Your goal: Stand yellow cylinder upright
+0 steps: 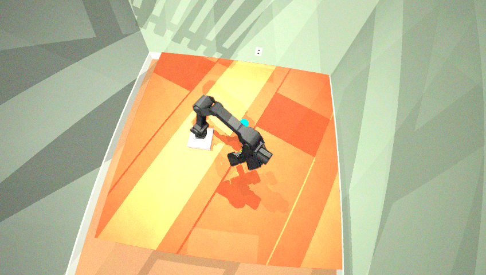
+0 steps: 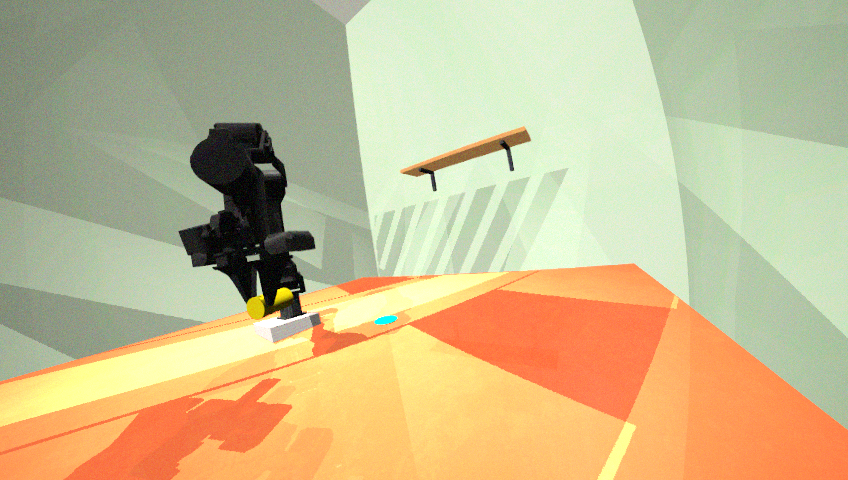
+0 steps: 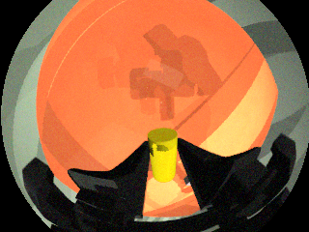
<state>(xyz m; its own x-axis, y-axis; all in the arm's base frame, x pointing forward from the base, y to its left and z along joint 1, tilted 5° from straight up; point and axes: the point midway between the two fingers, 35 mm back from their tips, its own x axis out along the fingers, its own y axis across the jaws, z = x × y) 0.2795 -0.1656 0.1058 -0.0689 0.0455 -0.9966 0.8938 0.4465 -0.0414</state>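
Now: the yellow tall cylinder 10 mm behind my gripper tip and 20 mm to the left of it. The rest, counted from my gripper tip: cyan circle 20 mm behind, 280 mm to the left, 130 mm below.
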